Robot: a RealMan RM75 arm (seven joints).
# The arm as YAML. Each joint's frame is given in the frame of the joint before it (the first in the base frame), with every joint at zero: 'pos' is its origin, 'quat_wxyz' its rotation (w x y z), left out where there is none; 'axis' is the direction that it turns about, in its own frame. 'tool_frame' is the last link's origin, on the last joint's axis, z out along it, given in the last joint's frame.
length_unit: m
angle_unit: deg
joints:
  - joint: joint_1
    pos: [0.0, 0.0, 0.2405]
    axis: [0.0, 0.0, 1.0]
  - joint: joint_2
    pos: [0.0, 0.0, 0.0]
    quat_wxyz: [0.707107, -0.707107, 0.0, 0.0]
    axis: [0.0, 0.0, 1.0]
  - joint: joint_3
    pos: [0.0, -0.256, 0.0]
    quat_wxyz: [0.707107, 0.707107, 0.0, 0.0]
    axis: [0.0, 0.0, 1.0]
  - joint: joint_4
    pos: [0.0, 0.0, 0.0]
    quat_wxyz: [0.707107, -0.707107, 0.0, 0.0]
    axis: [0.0, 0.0, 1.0]
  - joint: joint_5
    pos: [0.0, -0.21, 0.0]
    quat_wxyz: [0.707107, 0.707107, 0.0, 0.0]
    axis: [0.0, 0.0, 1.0]
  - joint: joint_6
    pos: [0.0, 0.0, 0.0]
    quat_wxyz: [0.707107, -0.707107, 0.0, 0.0]
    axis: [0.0, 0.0, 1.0]
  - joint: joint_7
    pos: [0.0, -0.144, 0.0]
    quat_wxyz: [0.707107, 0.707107, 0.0, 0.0]
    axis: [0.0, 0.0, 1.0]
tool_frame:
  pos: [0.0, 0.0, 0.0]
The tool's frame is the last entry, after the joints.
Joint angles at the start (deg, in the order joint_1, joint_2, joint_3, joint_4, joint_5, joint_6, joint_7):
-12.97 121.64 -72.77 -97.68 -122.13 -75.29 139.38
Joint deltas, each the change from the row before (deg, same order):
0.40 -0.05 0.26 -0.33 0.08 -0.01 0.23
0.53 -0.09 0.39 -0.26 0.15 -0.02 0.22
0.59 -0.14 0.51 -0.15 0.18 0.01 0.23
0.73 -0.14 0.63 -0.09 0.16 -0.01 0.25
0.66 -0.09 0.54 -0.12 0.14 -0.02 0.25
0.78 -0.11 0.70 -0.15 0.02 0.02 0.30
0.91 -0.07 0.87 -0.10 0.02 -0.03 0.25
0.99 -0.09 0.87 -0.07 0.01 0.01 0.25
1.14 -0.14 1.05 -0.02 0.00 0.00 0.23
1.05 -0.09 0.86 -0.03 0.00 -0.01 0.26
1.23 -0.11 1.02 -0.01 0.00 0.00 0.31
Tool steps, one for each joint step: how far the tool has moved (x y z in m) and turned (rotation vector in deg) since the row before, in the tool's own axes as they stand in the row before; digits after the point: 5 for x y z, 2 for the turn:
-0.00375 0.00018 -0.00076 0.06 -0.47 -0.26
-0.00438 -0.00020 -0.00088 0.06 -0.56 -0.26
-0.00447 -0.00090 -0.00105 0.13 -0.60 -0.17
-0.00506 -0.00116 -0.00099 0.14 -0.65 -0.17
-0.00469 -0.00068 -0.00074 0.08 -0.60 -0.15
-0.00548 -0.00133 -0.00106 0.27 -0.70 -0.19
-0.00605 -0.00151 -0.00104 0.27 -0.79 -0.20
-0.00648 -0.00149 -0.00084 0.26 -0.83 -0.24
-0.00726 -0.00207 -0.00107 0.34 -0.92 -0.28
-0.00665 -0.00123 -0.00051 0.19 -0.83 -0.24
-0.00774 -0.00147 -0.00056 0.22 -0.98 -0.24

